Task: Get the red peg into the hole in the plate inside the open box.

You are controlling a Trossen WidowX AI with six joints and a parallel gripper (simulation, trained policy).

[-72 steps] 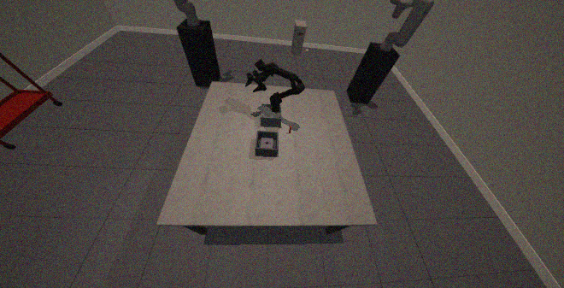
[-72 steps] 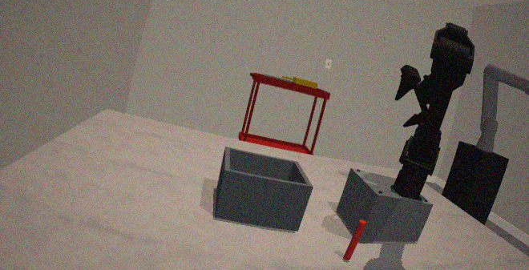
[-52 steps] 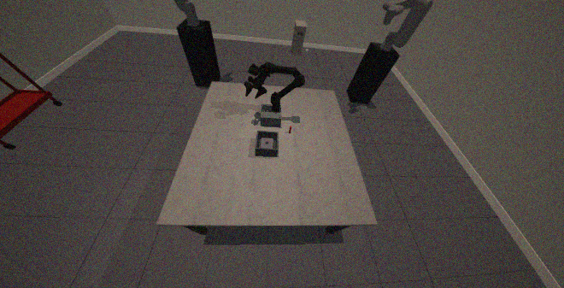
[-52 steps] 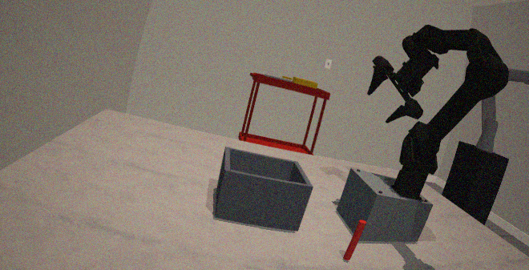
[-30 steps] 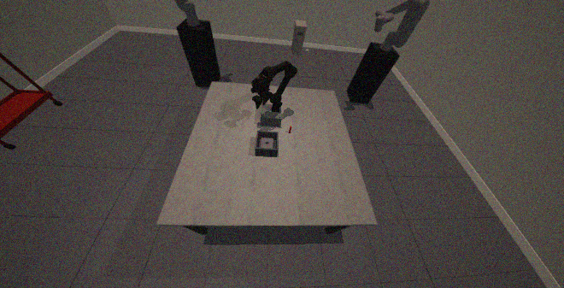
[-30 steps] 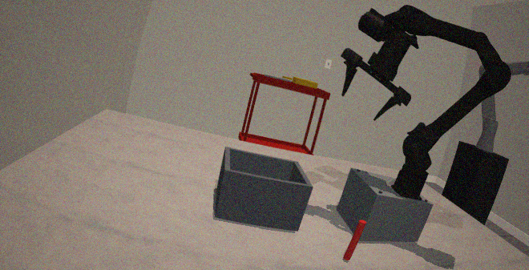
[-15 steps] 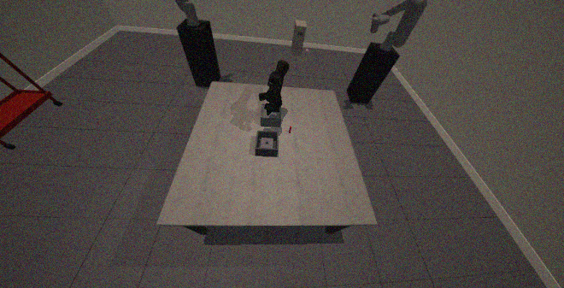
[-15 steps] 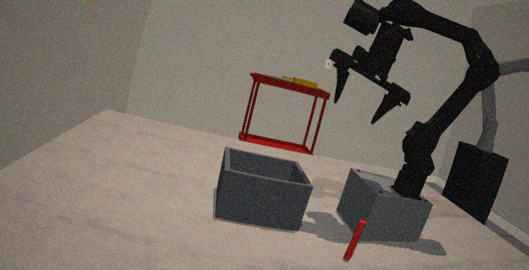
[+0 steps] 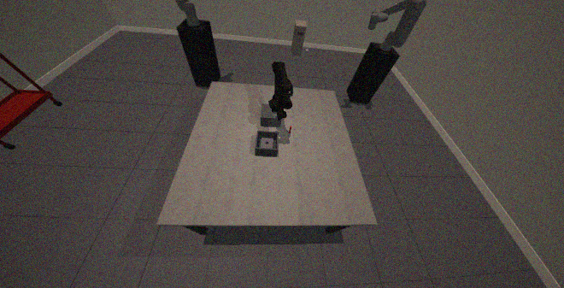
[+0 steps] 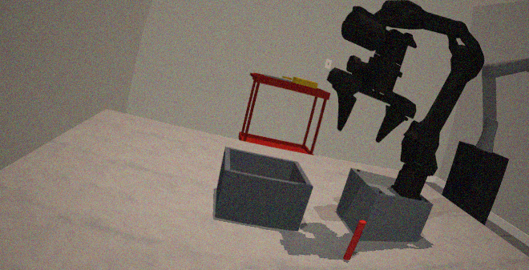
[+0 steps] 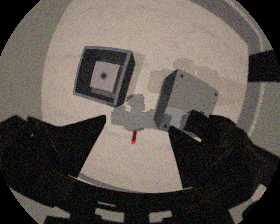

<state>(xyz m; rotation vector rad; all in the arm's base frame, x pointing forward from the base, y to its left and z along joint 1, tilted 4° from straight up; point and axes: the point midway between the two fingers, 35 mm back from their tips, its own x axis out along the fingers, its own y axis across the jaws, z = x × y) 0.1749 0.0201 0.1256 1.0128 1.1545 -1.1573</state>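
My gripper tip is 16 cm above the red peg, 12 cm to the right of it and 1 cm past it. From my gripper tip the other things lie so: dark box 18 cm below, 15 cm ahead, 6 cm to the right.
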